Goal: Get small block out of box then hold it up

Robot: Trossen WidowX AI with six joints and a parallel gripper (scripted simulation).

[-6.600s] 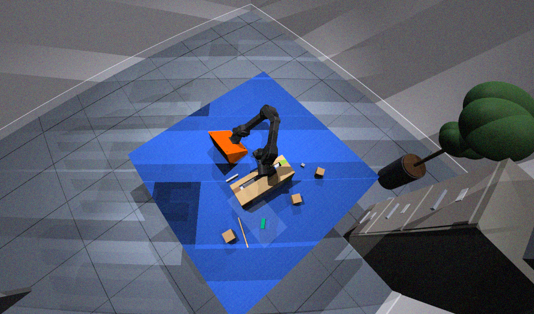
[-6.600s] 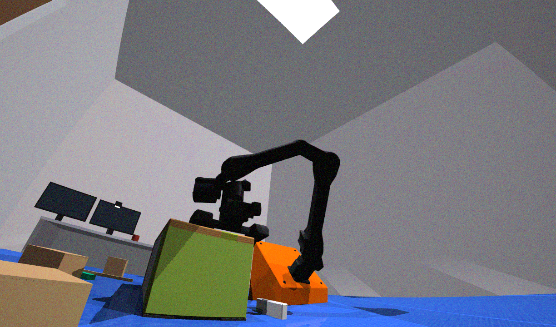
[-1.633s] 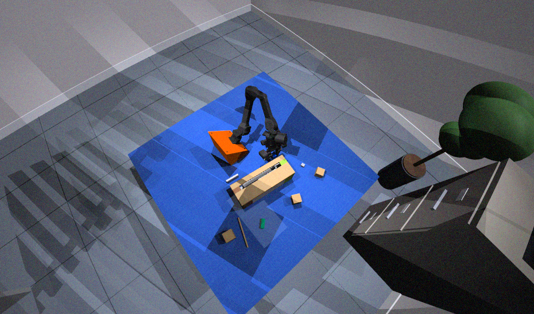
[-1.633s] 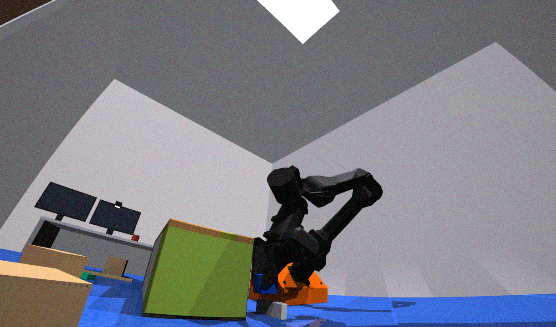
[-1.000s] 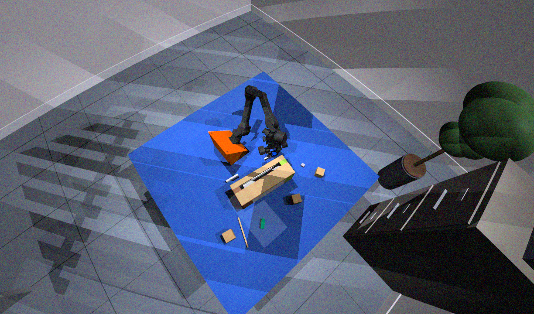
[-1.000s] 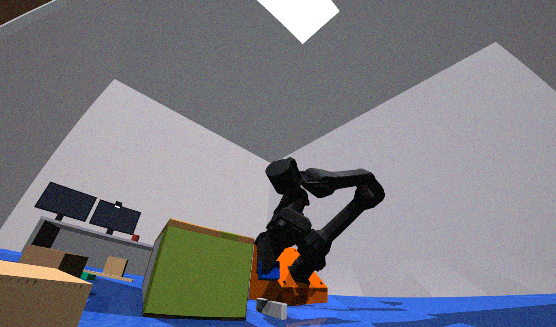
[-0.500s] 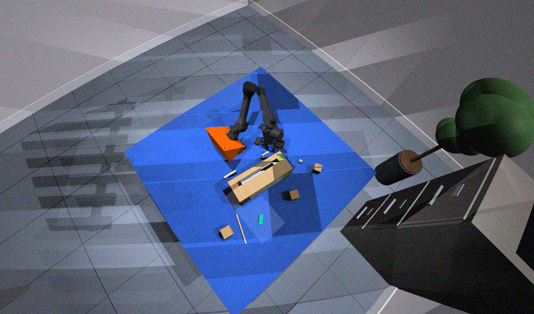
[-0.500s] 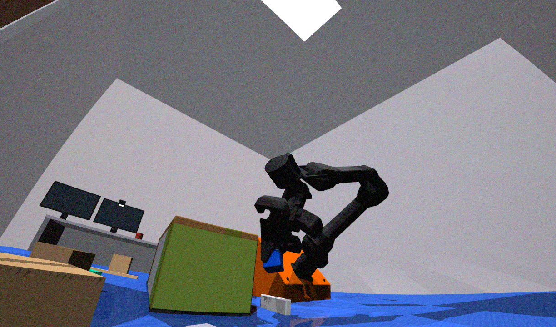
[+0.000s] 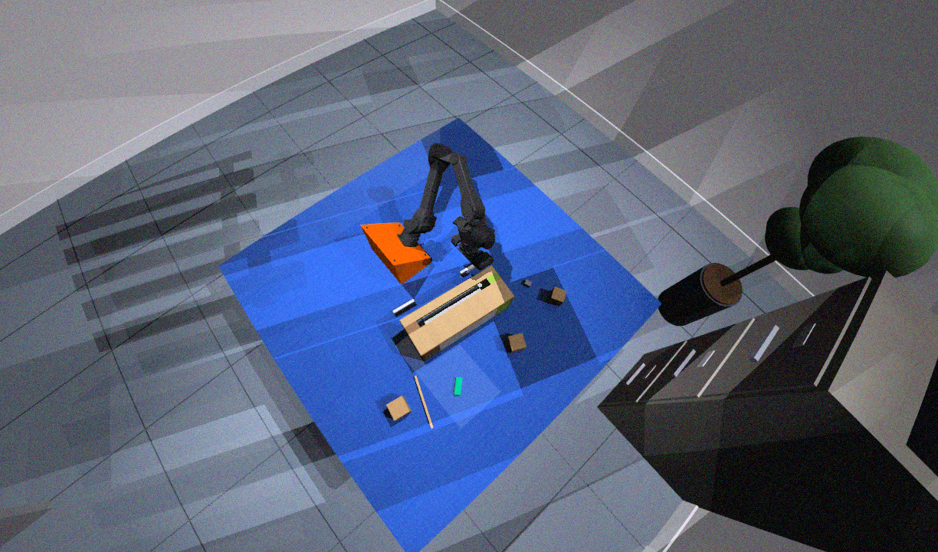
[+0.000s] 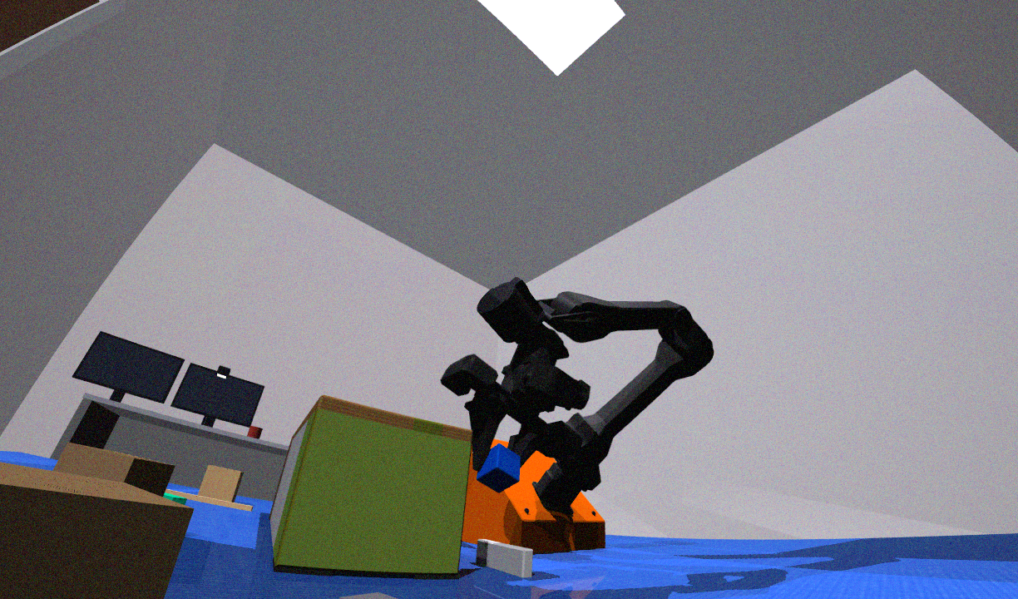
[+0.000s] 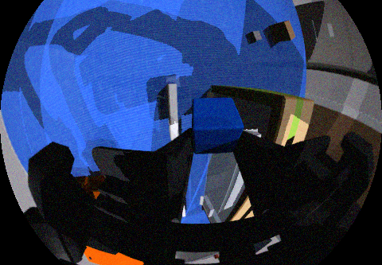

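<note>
Right now the blue block is 1 cm to the left of my gripper tip and 1 cm above it. Also, from my gripper tip: grey cube (16 cm to the left, 15 cm ahead, 8 cm below); then tan box (15 cm to the right, 8 cm ahead, 3 cm below); then green piece (33 cm ahead, 28 cm to the right, 8 cm below).
</note>
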